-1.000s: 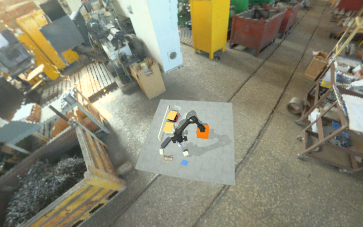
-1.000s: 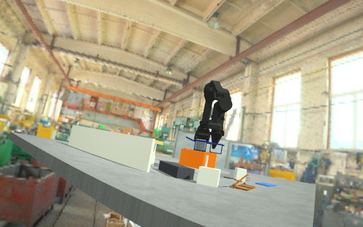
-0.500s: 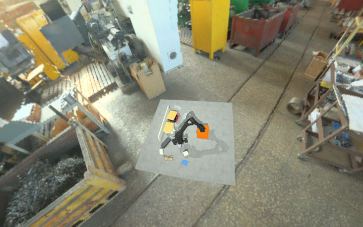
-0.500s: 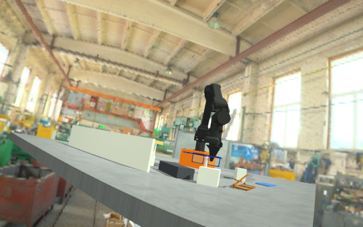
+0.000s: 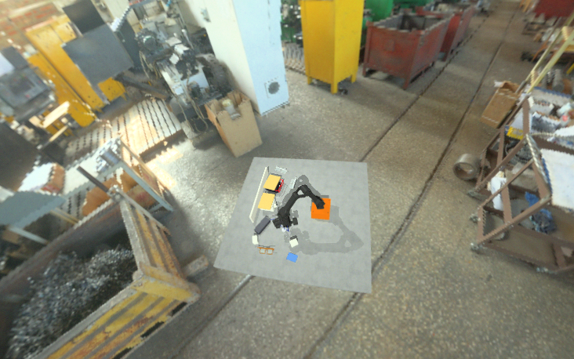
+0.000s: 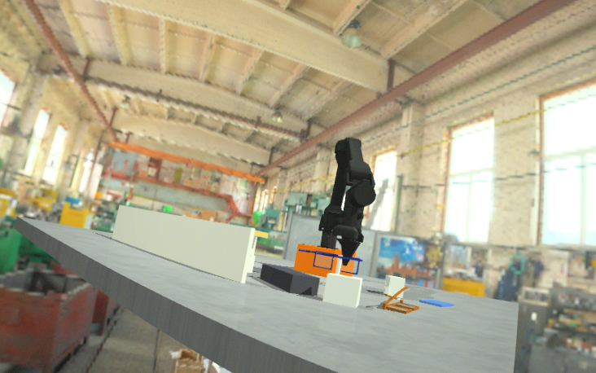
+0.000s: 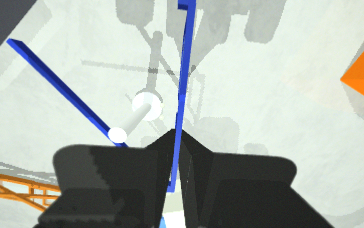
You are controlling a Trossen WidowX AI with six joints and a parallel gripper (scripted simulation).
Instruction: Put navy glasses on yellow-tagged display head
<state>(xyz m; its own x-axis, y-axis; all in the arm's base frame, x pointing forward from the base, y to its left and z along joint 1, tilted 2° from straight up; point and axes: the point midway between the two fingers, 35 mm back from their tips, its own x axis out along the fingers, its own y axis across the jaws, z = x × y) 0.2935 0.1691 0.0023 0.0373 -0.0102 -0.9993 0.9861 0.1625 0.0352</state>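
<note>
Now: gripper tip 4 cm short of the white peg and 3 cm above it. Round my gripper tip: blue pad (3 cm behind, 25 cm to the left, 6 cm below); then dark box (24 cm ahead, 4 cm to the right, 4 cm below); then long white wall (29 cm ahead, 38 cm to the right).
</note>
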